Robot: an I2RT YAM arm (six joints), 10 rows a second.
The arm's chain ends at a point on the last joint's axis. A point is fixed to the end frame.
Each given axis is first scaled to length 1.
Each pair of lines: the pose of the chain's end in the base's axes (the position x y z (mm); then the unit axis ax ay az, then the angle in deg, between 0 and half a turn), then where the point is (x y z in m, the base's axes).
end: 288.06 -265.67 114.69 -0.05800 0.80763 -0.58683 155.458
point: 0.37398 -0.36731 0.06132
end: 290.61 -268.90 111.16 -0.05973 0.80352 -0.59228 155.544
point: 0.37648 -0.37127 0.05913
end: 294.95 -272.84 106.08 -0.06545 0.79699 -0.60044 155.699
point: 0.38103 -0.37597 0.05592
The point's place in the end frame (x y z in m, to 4 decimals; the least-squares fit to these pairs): -0.0293 0.0287 0.1374
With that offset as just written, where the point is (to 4 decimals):
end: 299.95 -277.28 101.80 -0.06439 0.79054 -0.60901 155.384
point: 0.3864 -0.3815 0.0545
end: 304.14 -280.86 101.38 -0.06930 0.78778 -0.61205 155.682
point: 0.3905 -0.3852 0.0544
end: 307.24 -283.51 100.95 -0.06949 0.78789 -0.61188 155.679
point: 0.3936 -0.3878 0.0539
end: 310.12 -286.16 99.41 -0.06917 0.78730 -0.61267 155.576
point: 0.3967 -0.3905 0.0527
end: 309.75 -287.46 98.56 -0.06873 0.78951 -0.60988 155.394
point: 0.3966 -0.3913 0.0513
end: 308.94 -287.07 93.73 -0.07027 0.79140 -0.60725 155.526
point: 0.3957 -0.3905 0.0455
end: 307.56 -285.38 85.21 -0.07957 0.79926 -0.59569 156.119
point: 0.3944 -0.3867 0.0326
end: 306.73 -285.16 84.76 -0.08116 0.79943 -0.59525 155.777
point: 0.3943 -0.3859 0.0324
